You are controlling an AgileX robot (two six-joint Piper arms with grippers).
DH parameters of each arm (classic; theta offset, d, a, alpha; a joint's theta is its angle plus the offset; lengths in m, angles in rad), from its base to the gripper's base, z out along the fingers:
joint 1: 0 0.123 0 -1.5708
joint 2: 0.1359 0 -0.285 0
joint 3: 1.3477 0 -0.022 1.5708
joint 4: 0 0.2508 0 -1.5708
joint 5: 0 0 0.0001 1.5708
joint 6: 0 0.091 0 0
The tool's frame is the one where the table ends.
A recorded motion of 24 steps. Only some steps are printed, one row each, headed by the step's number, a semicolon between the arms.
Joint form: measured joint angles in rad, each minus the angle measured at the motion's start. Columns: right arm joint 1, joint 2, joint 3, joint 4, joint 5, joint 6; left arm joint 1, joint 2, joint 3, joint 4, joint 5, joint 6.
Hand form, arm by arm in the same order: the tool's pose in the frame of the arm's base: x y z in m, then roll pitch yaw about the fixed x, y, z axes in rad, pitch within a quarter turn. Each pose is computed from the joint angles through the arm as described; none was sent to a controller.
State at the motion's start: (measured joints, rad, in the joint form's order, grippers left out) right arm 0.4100 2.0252 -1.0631 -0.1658 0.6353 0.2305; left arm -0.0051 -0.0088 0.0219 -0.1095 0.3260 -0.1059
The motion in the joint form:
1: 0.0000 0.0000 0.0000 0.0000 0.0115 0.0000; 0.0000 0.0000 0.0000 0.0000 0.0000 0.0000
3: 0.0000 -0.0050 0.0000 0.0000 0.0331 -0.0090; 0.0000 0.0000 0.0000 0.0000 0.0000 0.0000
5: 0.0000 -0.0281 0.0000 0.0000 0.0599 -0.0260; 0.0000 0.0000 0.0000 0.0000 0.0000 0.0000
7: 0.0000 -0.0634 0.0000 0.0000 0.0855 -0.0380; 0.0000 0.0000 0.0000 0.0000 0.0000 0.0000
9: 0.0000 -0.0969 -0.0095 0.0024 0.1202 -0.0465; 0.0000 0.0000 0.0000 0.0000 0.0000 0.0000
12: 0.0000 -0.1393 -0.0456 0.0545 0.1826 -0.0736; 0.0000 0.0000 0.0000 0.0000 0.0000 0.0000
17: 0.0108 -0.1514 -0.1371 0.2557 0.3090 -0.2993; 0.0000 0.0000 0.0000 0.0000 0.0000 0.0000
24: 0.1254 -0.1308 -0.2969 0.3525 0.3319 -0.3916; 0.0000 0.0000 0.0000 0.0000 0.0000 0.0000
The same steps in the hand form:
1: 0.3166 0.1277 0.0910 -3.0479 0.0652 -2.8291; 0.0539 -0.0035 0.1770 -2.4373 1.2403 -2.4510
3: 0.3150 0.1268 0.0926 -3.0431 0.0483 -2.8221; 0.0539 -0.0035 0.1770 -2.4373 1.2403 -2.4510
5: 0.3135 0.1258 0.1004 -3.0387 0.0436 -2.8079; 0.0539 -0.0035 0.1770 -2.4373 1.2403 -2.4510
7: 0.3120 0.1248 0.1122 -3.0357 0.0526 -2.7987; 0.0539 -0.0035 0.1770 -2.4373 1.2403 -2.4510
9: 0.3116 0.1243 0.1252 -3.0335 0.0606 -2.7959; 0.0539 -0.0035 0.1770 -2.4373 1.2403 -2.4510
12: 0.3125 0.1278 0.1463 -3.0660 0.0723 -2.8122; 0.0539 -0.0035 0.1770 -2.4373 1.2403 -2.4510
17: 0.3130 0.1473 0.1698 3.0695 0.0432 -2.7048; 0.0539 -0.0035 0.1770 -2.4373 1.2403 -2.4510
24: 0.3169 0.2041 0.2011 2.9973 0.1727 -2.5517; 0.0539 -0.0035 0.1770 -2.4373 1.2403 -2.4510

